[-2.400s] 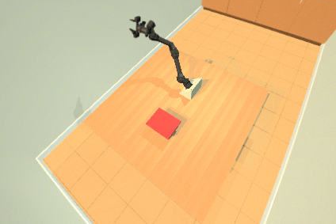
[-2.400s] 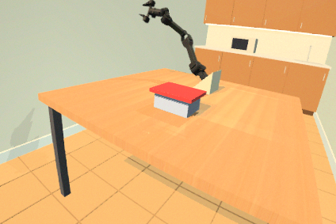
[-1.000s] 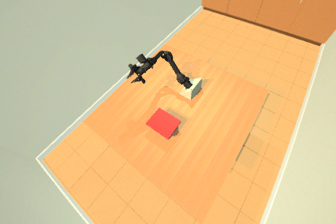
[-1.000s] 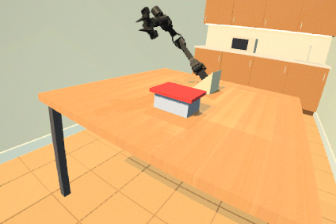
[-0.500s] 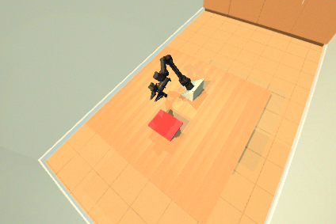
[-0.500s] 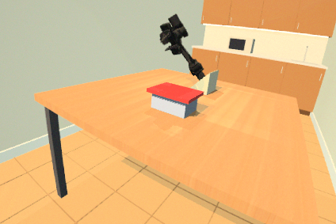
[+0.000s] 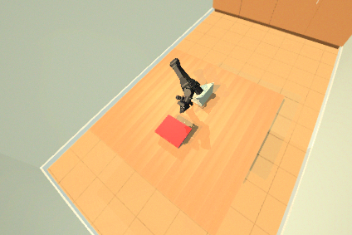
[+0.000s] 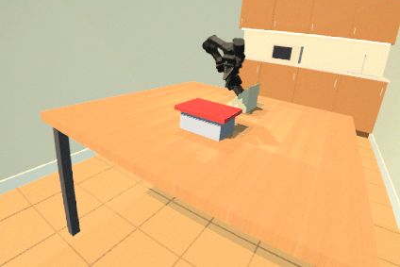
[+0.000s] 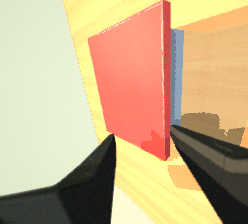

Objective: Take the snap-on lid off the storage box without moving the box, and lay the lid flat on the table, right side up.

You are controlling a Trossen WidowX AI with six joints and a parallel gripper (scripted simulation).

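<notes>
The lid lies 130 mm ahead of my gripper tip and 100 mm below it. Also, from my gripper tip: storage box: 130 mm ahead, 140 mm below.
</notes>
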